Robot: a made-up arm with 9 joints. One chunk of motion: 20 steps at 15 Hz.
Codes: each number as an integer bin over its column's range. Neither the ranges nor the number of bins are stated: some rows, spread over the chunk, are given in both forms.
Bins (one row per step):
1: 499 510 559 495 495 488
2: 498 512 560 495 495 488
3: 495 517 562 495 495 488
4: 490 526 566 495 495 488
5: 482 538 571 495 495 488
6: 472 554 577 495 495 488
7: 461 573 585 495 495 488
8: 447 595 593 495 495 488
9: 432 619 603 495 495 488
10: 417 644 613 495 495 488
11: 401 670 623 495 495 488
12: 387 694 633 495 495 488
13: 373 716 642 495 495 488
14: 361 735 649 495 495 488
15: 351 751 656 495 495 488
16: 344 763 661 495 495 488
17: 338 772 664 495 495 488
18: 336 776 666 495 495 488
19: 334 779 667 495 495 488
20: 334 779 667 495 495 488
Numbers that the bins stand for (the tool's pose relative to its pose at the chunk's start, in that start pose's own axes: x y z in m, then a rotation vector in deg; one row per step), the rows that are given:
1: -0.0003 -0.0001 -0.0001 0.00 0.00 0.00
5: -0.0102 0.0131 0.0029 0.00 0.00 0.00
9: -0.0392 0.0512 0.0109 0.00 0.00 0.00
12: -0.0653 0.0865 0.0184 0.00 0.00 0.00
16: -0.0903 0.1190 0.0254 0.00 0.00 0.00
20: -0.0961 0.1265 0.0269 0.00 0.00 0.00
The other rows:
2: -0.0009 0.0009 0.0001 0.00 0.00 0.00
3: -0.0026 0.0032 0.0006 0.00 0.00 0.00
4: -0.0055 0.0075 0.0016 0.00 0.00 0.00
6: -0.0160 0.0206 0.0044 0.00 0.00 0.00
7: -0.0224 0.0296 0.0064 0.00 0.00 0.00
8: -0.0305 0.0399 0.0084 0.00 0.00 0.00
10: -0.0479 0.0630 0.0134 0.00 0.00 0.00
11: -0.0572 0.0752 0.0159 0.00 0.00 0.00
13: -0.0734 0.0969 0.0207 0.00 0.00 0.00
14: -0.0804 0.1058 0.0224 0.00 0.00 0.00
15: -0.0862 0.1133 0.0242 0.00 0.00 0.00
17: -0.0938 0.1232 0.0262 0.00 0.00 0.00
18: -0.0949 0.1251 0.0267 0.00 0.00 0.00
19: -0.0961 0.1265 0.0269 0.00 0.00 0.00

